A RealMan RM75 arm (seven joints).
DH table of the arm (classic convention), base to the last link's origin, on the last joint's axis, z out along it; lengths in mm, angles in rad. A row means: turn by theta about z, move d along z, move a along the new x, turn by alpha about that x. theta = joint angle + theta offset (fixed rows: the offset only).
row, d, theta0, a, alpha
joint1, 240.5, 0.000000, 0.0, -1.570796
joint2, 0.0, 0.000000, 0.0, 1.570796
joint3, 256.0, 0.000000, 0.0, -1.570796
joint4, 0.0, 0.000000, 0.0, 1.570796
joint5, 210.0, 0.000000, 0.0, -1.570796
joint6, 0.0, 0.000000, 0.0, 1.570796
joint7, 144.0, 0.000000, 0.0, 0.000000
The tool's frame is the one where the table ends.
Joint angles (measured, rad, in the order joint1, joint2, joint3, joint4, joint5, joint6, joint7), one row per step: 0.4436, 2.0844, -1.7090, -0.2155, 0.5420, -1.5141, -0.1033; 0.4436, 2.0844, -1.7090, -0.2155, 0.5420, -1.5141, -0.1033; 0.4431, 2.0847, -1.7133, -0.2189, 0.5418, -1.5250, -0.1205; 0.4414, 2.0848, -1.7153, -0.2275, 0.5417, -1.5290, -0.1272; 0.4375, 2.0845, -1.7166, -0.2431, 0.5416, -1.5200, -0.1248; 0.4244, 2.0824, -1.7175, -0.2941, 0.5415, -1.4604, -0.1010; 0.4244, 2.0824, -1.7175, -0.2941, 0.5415, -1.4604, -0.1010; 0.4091, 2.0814, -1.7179, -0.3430, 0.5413, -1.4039, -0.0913; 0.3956, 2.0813, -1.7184, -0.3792, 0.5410, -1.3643, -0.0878
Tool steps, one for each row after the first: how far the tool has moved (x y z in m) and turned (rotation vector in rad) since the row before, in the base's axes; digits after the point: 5 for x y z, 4 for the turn. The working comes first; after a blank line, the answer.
Tool pose at each row, in the base's axes (x y z in m, rotation vector in rad; the steps are taken from these numbers as rounded here): 0.29535, 0.33475, 0.06690, -1.1832, 0.0953, 0.7672; 0.29535, 0.33475, 0.06690, -1.1832, 0.0953, 0.7672; 0.29320, 0.33416, 0.06713, -1.1801, 0.0745, 0.7622; 0.29125, 0.33420, 0.06758, -1.1762, 0.0646, 0.7658; 0.28986, 0.33525, 0.06776, -1.1757, 0.0688, 0.7742; 0.28864, 0.34076, 0.06707, -1.1865, 0.1155, 0.7971; 0.28864, 0.34076, 0.06707, -1.1865, 0.1155, 0.7971; 0.28792, 0.34491, 0.06616, -1.1957, 0.1541, 0.8060; 0.28761, 0.34702, 0.06541, -1.2017, 0.1801, 0.8093

0.00000, 0.00000, 0.00000, 0.0000, 0.0000, 0.0000; -0.00215, -0.00059, 0.00023, 0.0104, -0.0162, 0.0057; -0.00195, 0.00004, 0.00045, 0.0065, -0.0039, 0.0071; -0.00139, 0.00105, 0.00018, -0.0019, 0.0073, 0.0045; -0.00122, 0.00551, -0.00069, -0.0283, 0.0408, -0.0027; 0.00000, 0.00000, 0.00000, 0.0000, 0.0000, 0.0000; -0.00072, 0.00415, -0.00091, -0.0230, 0.0284, -0.0098; -0.00031, 0.00211, -0.00075, -0.0152, 0.0177, -0.0086
